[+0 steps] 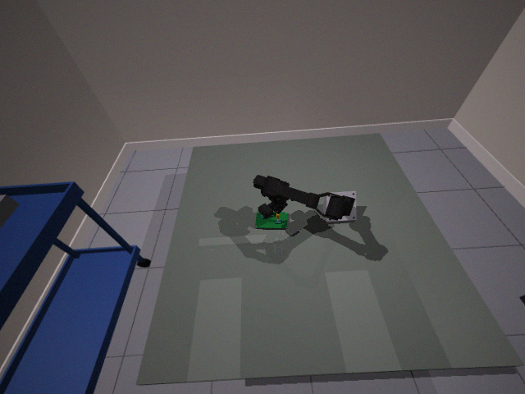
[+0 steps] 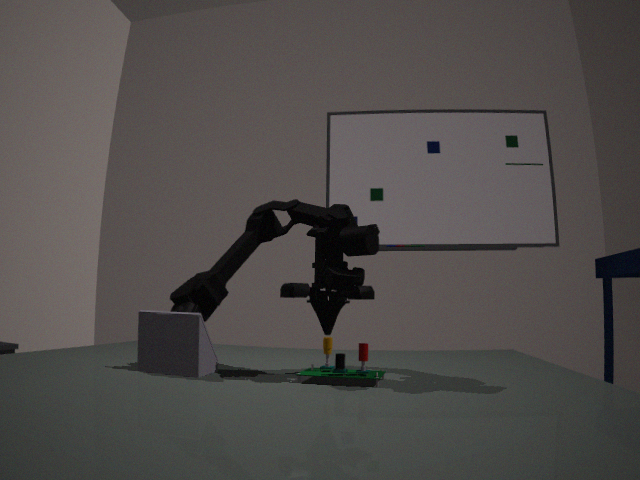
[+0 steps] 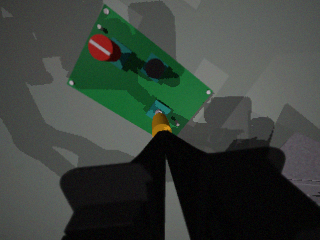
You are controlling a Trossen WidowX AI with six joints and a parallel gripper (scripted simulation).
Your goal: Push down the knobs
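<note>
My gripper tip is 2 cm above the yellow knob. Round my gripper tip: red knob (8 cm ahead, 3 cm to the right, 3 cm below).
</note>
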